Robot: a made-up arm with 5 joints.
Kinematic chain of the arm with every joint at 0, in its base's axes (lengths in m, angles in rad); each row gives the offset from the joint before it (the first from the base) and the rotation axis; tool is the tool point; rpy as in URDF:
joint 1: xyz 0.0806 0 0.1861 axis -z
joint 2: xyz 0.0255 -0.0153 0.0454 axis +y
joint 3: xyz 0.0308 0 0.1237 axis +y
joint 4: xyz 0.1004 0 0.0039 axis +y
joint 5: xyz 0.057 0.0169 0 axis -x
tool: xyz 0 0 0 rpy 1.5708 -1.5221 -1.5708
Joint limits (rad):
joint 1: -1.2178..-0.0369
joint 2: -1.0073..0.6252
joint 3: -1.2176..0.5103
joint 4: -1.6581..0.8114
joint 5: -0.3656..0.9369
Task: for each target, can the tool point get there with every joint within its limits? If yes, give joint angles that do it. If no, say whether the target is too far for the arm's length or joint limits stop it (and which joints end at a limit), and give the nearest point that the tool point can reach.
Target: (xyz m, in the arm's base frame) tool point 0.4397 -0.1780 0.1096
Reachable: no: too far | nearest point 0.3209 0.0105 0.2091 | short by 0.244 m
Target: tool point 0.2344 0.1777 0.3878
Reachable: yes | joints -0.8507 0.2778 -0.7215 0.4577 0.3164
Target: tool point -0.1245 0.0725 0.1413
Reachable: no: joint limits stop it (at a limit: joint 1, joint 2, joint 3, joint 4) | nearest point -0.0882 -0.0046 0.3624 | short by 0.237 m
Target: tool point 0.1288 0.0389 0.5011
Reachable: yes | joints -0.6534 -0.2498 -0.7535 -0.8072 0.4174
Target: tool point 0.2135 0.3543 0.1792
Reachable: no: too far | nearest point 0.1727 0.2455 0.2404 | short by 0.131 m
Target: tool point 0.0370 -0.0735 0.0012
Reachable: no: joint limits stop it (at a limit: joint 1, joint 2, joint 3, joint 4) | nearest point 0.2282 0.0071 0.1714 | short by 0.268 m
